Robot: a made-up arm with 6 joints. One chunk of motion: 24 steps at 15 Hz.
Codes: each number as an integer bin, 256 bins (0 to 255) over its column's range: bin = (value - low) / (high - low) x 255, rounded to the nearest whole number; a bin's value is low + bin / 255 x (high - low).
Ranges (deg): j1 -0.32..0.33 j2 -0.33..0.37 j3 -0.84..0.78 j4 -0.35..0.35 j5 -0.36..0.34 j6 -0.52..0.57
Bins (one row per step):
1: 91 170 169 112 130 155
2: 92 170 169 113 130 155
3: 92 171 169 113 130 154
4: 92 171 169 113 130 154
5: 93 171 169 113 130 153
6: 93 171 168 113 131 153
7: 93 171 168 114 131 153
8: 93 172 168 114 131 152
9: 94 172 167 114 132 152
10: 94 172 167 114 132 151
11: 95 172 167 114 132 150
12: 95 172 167 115 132 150
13: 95 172 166 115 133 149
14: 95 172 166 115 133 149
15: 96 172 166 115 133 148
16: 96 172 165 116 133 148
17: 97 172 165 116 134 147
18: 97 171 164 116 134 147
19: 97 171 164 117 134 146
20: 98 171 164 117 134 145
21: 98 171 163 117 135 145
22: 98 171 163 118 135 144
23: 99 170 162 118 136 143
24: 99 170 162 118 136 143
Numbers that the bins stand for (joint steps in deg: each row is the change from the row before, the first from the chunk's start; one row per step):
1: -0.088 0.137 0.234 -0.043 -0.003 0.143
2: -0.085 0.137 0.234 -0.040 -0.003 0.143
3: -0.085 0.139 0.234 -0.040 -0.003 0.138
4: -0.085 0.139 0.234 -0.040 -0.003 0.138
5: -0.083 0.139 0.234 -0.040 -0.003 0.134
6: -0.083 0.139 0.227 -0.040 0.000 0.134
7: -0.083 0.139 0.227 -0.037 0.000 0.134
8: -0.083 0.142 0.227 -0.037 0.000 0.130
9: -0.080 0.142 0.221 -0.037 0.002 0.130
10: -0.080 0.142 0.221 -0.037 0.002 0.125
11: -0.078 0.142 0.221 -0.037 0.002 0.121
12: -0.078 0.142 0.221 -0.034 0.002 0.121
13: -0.078 0.142 0.215 -0.034 0.005 0.117
14: -0.078 0.142 0.215 -0.034 0.005 0.117
15: -0.075 0.142 0.215 -0.034 0.005 0.113
16: -0.075 0.142 0.208 -0.032 0.005 0.113
17: -0.073 0.142 0.208 -0.032 0.008 0.108
18: -0.073 0.139 0.202 -0.032 0.008 0.108
19: -0.073 0.139 0.202 -0.029 0.008 0.104
20: -0.070 0.139 0.202 -0.029 0.008 0.100
21: -0.070 0.139 0.196 -0.029 0.011 0.100
22: -0.070 0.139 0.196 -0.026 0.011 0.096
23: -0.068 0.137 0.189 -0.026 0.013 0.091
24: -0.068 0.137 0.189 -0.026 0.013 0.091

